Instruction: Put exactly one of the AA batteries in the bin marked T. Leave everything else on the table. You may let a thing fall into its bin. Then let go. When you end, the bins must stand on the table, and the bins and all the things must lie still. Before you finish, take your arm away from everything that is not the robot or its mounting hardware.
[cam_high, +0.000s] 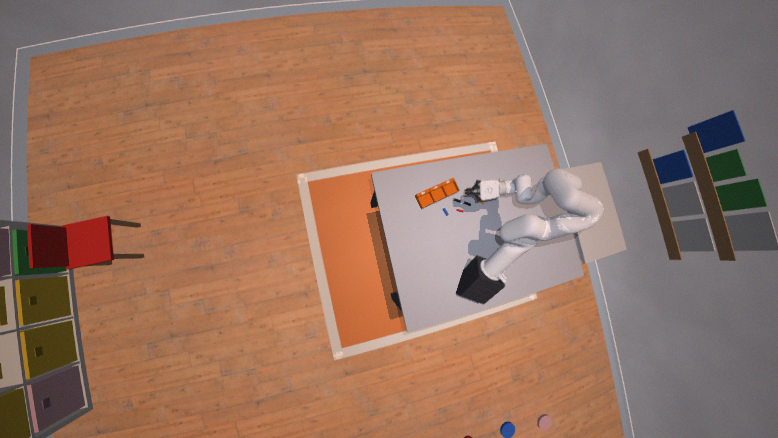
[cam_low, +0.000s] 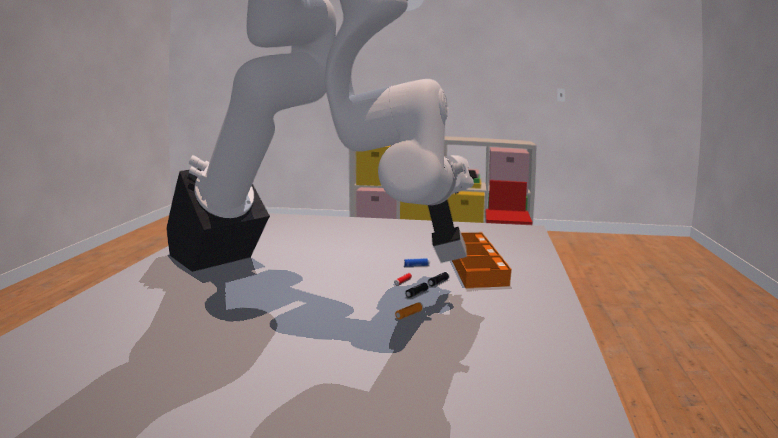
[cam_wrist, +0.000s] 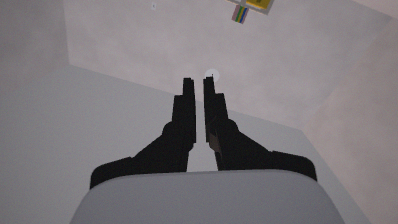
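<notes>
My gripper is now 16 cm above the orange bin tray, 9 cm to the right of it and 8 cm short of it. Also, from my hand: blue AA battery: 17 cm below, 10 cm to the left, 3 cm behind; then black battery: 17 cm below, 1 cm behind; then small red battery: 17 cm below, 8 cm behind, 2 cm to the left.
</notes>
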